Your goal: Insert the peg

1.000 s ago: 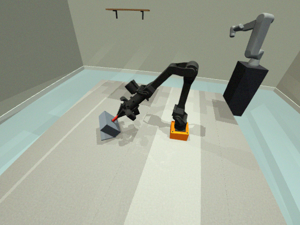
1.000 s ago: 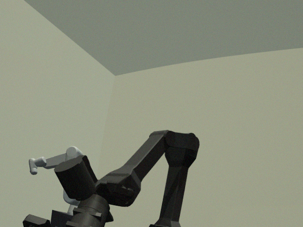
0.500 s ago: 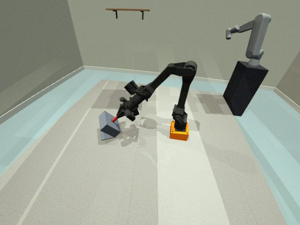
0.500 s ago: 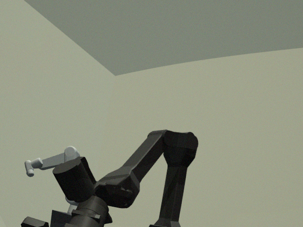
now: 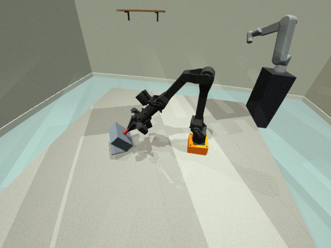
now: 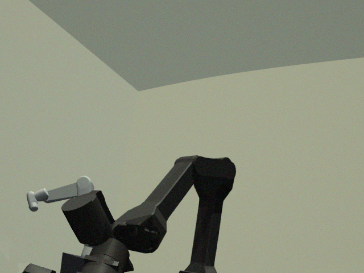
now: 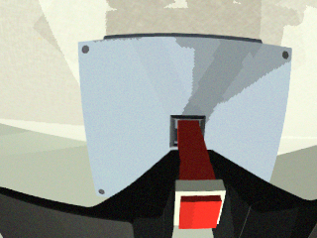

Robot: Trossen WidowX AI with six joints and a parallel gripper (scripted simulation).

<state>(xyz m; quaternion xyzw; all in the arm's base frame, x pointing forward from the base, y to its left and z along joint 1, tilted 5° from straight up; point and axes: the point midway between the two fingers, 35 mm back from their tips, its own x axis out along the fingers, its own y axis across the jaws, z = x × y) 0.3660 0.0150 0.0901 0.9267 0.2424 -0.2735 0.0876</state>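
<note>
The sloped panel lies 40 mm below my gripper tip, 40 mm ahead of it and 20 mm to the left of it. Also, from my gripper tip: red square peg (10 mm to the right, 10 mm behind, 10 mm above).
</note>
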